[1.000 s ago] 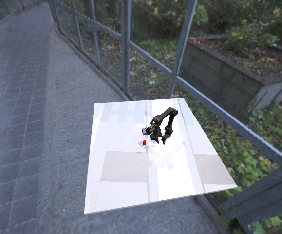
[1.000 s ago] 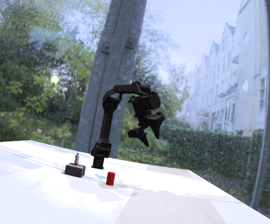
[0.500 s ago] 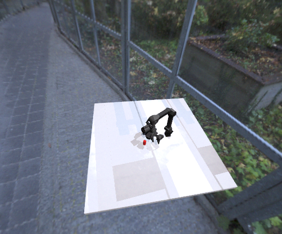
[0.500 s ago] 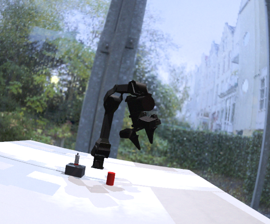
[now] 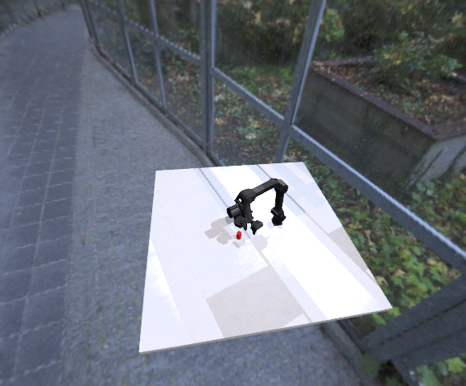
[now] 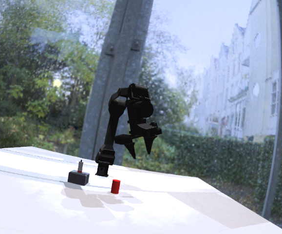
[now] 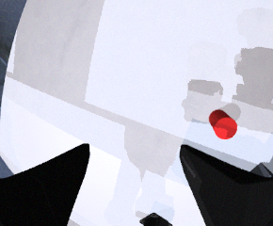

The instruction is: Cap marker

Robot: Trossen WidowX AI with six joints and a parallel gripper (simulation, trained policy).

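Now: the red cap 13 cm below my gripper tip, 8 cm to the right of it and 4 cm ahead of it. The rest, counted from my gripper tip: dark holder block 24 cm to the right, 13 cm below; then grey marker 24 cm to the right, 8 cm below.
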